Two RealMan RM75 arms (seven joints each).
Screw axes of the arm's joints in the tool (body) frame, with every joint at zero. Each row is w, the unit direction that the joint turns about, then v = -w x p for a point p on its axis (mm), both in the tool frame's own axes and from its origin. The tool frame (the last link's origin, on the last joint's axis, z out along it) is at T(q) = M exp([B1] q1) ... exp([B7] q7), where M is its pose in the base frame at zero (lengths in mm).
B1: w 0 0 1 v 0 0 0
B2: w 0 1 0 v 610 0 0
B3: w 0 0 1 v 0 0 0
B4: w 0 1 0 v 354 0 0
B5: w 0 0 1 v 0 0 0
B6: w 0 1 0 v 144 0 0
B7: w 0 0 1 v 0 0 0
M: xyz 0 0 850.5 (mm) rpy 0 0 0 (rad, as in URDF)
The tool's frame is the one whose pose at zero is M.
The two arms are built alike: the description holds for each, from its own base.
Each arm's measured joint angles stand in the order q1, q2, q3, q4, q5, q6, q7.
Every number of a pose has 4 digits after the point. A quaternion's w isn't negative.
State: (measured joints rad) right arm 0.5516 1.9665 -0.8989 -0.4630 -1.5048 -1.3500 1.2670; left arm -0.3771 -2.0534 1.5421 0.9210 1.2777 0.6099 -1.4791
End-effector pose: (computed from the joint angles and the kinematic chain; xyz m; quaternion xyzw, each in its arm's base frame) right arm 0.2621 0.3705 0.0256 -0.8885 0.2230 0.3232 0.2375; left arm -0.2257 0.3881 -0.0245 -0.8673 -0.2561 -0.2278 0.3611
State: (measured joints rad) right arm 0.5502 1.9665 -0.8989 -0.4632 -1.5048 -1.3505 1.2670; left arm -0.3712 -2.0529 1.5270 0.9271 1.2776 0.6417 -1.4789
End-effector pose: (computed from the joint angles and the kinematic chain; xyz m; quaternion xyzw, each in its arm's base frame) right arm 0.2625 0.3701 0.0256 -0.8884 0.2235 0.3231 0.2376; left arm -0.2247 0.3864 -0.0219 -0.8683 -0.2542 -0.2360 0.3546
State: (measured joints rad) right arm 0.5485 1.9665 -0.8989 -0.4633 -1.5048 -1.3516 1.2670; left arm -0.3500 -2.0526 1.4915 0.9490 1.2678 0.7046 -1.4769
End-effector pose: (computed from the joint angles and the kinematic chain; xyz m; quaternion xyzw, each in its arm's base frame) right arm 0.2630 0.3696 0.0256 -0.8883 0.2240 0.3232 0.2374; left arm -0.2234 0.3820 -0.0132 -0.8661 -0.2523 -0.2575 0.3463
